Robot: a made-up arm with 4 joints.
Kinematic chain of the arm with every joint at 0, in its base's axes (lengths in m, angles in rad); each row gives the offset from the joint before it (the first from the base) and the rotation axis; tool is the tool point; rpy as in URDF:
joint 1: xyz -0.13 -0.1 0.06 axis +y
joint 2: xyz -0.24 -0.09 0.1 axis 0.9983 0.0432 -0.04
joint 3: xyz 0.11 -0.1 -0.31 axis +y
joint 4: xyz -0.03 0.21 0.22 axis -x
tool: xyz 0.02 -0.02 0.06 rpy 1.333 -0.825 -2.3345
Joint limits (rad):
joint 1: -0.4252..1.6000
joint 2: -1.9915..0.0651
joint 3: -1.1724..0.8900
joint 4: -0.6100..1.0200
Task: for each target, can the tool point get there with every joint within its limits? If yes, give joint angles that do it. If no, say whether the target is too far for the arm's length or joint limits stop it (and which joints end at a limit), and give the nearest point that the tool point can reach.
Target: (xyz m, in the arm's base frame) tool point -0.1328 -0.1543 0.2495
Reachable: yes | joints 1.4426 -0.6343 -0.1800 -0.2755
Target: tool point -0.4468 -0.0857 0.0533
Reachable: yes | joints 0.0037 -0.0961 -0.6845 0.3920
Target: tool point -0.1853 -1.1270 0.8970
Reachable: no: too far | nearest point -0.1539 -0.4585 0.4221 | short by 0.821 m
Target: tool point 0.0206 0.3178 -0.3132
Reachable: no: joint limits stop it (at a limit: joint 2, joint 3, joint 4) | nearest point -0.1015 -0.0318 -0.0107 | short by 0.478 m
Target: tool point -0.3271 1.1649 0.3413
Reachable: no: too far | nearest point -0.3570 -0.0253 0.3839 | short by 1.191 m
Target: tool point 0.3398 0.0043 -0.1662
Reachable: no: joint limits stop it (at a limit: joint 3, joint 4) | nearest point -0.0291 -0.1146 0.0114 | short by 0.426 m
